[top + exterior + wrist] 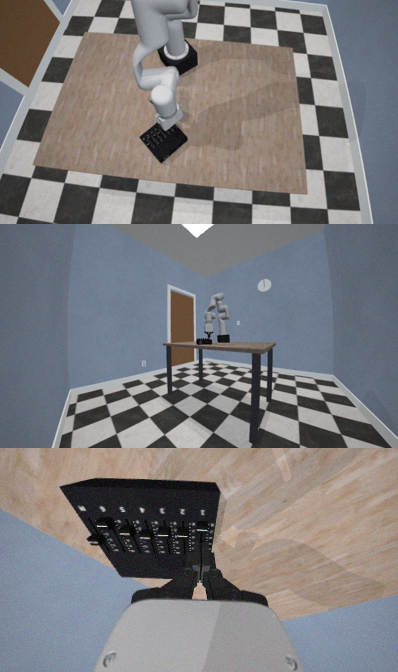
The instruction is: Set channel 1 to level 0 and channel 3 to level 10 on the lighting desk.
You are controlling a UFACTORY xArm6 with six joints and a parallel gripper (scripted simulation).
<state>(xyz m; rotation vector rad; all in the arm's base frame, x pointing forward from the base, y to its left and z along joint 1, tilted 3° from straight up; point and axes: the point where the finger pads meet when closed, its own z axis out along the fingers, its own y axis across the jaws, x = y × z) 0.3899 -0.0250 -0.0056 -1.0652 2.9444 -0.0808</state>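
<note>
The channel 3 cap is 10 mm ahead of my hand, 50 mm to the right of it and 30 mm below it. Also, from my hand: channel 1 fader cap 20 mm behind, 20 mm to the right, 30 mm below; channel 2 cap 30 mm to the right, 30 mm below.
</note>
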